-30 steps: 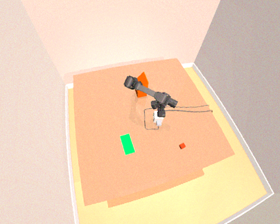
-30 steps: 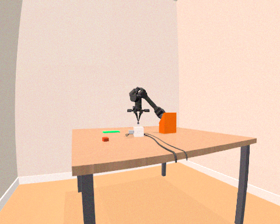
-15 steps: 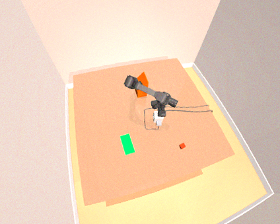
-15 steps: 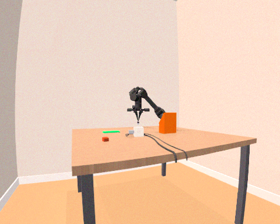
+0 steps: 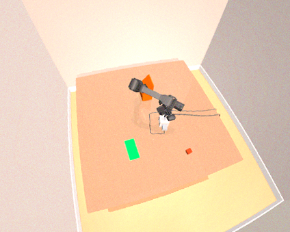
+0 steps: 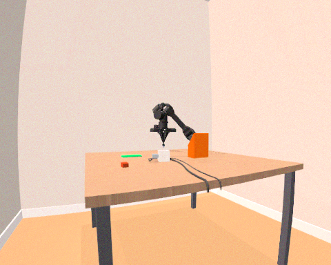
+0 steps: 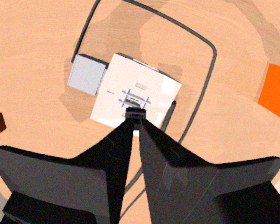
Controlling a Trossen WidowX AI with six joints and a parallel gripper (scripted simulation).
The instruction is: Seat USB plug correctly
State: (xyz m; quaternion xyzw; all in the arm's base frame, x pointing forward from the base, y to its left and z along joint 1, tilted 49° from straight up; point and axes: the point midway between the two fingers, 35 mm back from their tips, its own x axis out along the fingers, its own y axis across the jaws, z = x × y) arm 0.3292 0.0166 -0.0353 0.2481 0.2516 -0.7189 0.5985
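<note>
Now: gripper tip 2 cm above the dark USB plug. From my gripper tip the other things lie so: USB socket (1 cm to the left, 7 cm below); flat green strip (12 cm ahead, 33 cm to the right, 13 cm below).
</note>
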